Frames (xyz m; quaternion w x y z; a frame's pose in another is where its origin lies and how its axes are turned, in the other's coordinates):
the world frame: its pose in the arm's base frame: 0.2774 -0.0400 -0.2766 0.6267 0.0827 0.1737 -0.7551
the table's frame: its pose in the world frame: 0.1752 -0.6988 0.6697 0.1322 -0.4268 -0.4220 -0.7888
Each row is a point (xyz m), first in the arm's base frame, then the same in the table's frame.
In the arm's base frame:
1: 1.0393 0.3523 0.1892
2: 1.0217 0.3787 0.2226
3: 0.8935 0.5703 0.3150
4: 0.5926 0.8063 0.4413
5: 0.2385 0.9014 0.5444
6: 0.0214 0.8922 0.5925
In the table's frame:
1: 0.4633 -1.4504 0.4548
2: 0.4940 -1.4417 0.4216
3: 0.5803 -1.4401 0.1887
4: 0.6491 -1.3391 -0.1950
5: 0.6448 -1.1239 -0.5093
6: 0.6121 -0.9556 -0.6512

